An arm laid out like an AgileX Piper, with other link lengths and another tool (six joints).
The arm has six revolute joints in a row. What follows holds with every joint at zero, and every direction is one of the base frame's.
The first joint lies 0.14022 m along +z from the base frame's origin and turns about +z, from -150 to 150 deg.
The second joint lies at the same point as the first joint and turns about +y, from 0 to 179.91 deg.
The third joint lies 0.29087 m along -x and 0.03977 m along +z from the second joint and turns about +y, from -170 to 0 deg.
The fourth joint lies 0.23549 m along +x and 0.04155 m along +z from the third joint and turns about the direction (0.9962, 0, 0.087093), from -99.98 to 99.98 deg.
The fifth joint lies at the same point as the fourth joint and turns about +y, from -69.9 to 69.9 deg.
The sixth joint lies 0.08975 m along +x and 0.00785 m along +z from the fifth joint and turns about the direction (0.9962, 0, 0.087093), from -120 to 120 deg.
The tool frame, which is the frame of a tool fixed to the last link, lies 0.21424 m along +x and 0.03 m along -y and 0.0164 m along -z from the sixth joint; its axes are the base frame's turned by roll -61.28, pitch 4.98 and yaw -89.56 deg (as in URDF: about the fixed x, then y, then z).
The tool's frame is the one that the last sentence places.
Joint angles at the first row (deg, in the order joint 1, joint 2, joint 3, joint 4, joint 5, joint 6):
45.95 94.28 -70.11 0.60 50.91 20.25
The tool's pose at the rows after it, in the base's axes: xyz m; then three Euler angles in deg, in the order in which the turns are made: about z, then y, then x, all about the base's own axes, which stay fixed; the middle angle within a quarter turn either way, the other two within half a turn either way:
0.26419 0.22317 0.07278 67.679 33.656 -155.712
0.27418 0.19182 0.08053 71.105 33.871 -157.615
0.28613 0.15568 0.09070 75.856 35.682 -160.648
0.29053 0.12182 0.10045 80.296 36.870 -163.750
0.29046 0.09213 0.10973 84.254 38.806 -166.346
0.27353 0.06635 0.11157 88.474 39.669 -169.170
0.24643 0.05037 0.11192 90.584 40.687 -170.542
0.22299 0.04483 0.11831 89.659 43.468 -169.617
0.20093 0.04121 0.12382 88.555 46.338 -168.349
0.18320 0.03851 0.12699 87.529 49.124 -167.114
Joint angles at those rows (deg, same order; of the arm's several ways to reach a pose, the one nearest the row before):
39.41 93.43 -70.11 5.34 53.25 14.63
33.09 91.75 -70.12 7.14 56.05 10.55
26.67 89.66 -70.11 7.23 58.27 8.56
20.91 87.54 -70.12 7.23 60.76 6.79
15.94 84.43 -68.80 7.12 61.76 5.41
11.90 79.76 -64.57 7.12 62.16 4.76
9.68 73.12 -58.67 7.12 62.25 4.30
9.38 65.19 -53.68 7.12 62.38 3.78
9.24 57.31 -49.55 7.23 63.16 3.48
9.24 50.31 -46.22 7.23 63.93 3.50

